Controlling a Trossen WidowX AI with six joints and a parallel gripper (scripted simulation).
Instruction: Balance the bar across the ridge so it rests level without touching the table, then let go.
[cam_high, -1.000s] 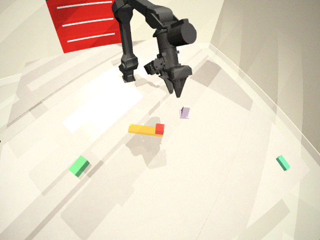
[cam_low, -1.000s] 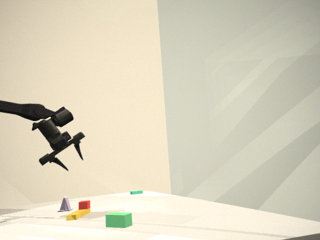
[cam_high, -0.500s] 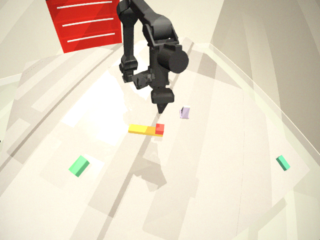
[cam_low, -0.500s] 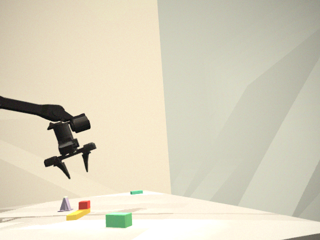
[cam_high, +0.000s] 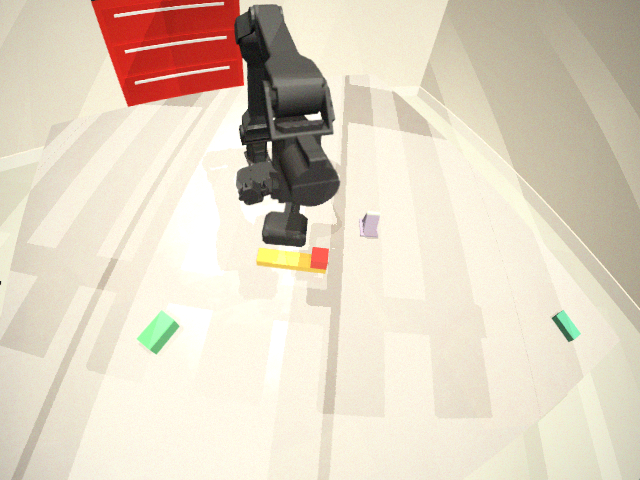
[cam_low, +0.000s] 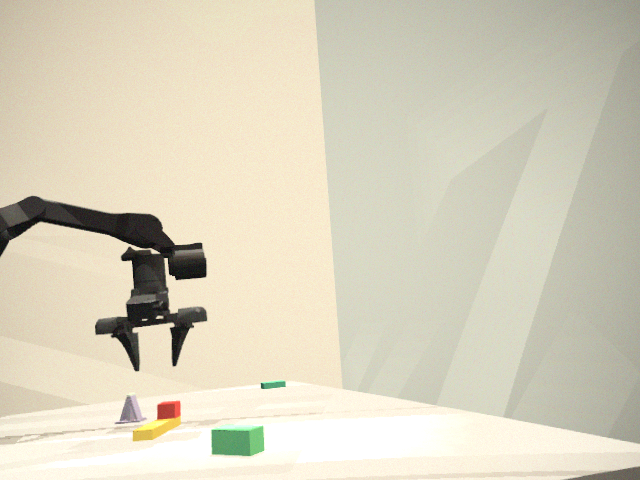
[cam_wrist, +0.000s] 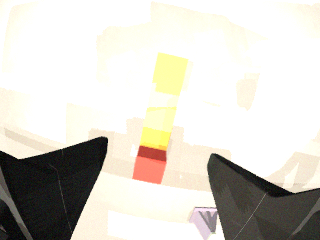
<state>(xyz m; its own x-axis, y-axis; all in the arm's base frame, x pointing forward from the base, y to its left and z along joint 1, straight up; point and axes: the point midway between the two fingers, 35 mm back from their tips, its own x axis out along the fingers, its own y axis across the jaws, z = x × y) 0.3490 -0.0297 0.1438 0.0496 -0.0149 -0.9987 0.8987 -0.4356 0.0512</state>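
Now: the bar 90 mm below my gripper tip, 30 mm to the left of it and 20 mm ahead of it. From my gripper tip the other things lie so: green block: 280 mm to the right, 90 mm below, 70 mm ahead.
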